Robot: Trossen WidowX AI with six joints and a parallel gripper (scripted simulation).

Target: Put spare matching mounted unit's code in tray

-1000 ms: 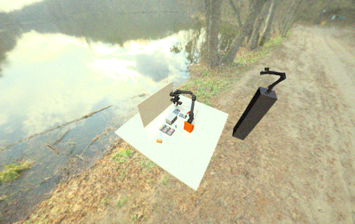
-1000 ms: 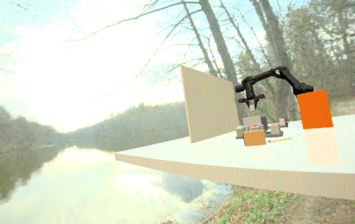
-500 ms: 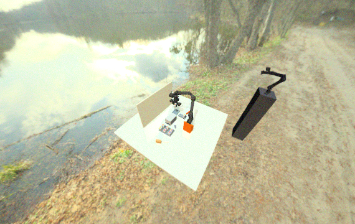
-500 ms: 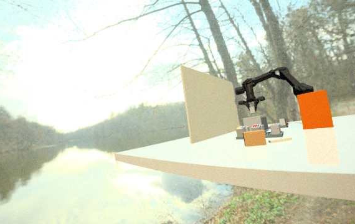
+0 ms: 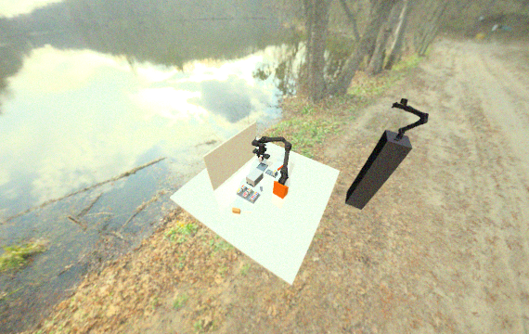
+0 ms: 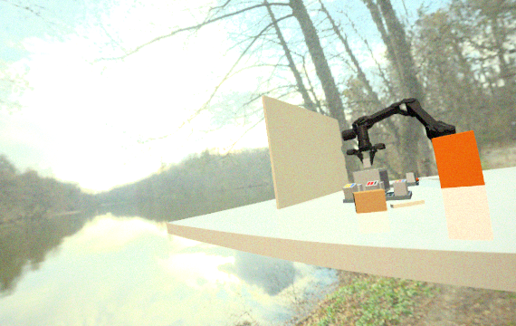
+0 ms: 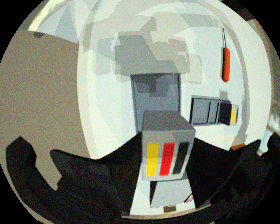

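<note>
Now: the grey-blue tray 12 cm below my gripper tip and 1 cm behind it. Round my gripper tip: grey mounted unit: 21 cm to the left, 7 cm below, 3 cm behind; thin stick: 56 cm to the left, 14 cm behind, 12 cm below; tan upright panel: 21 cm ahead, 16 cm to the left, 10 cm above.
</note>
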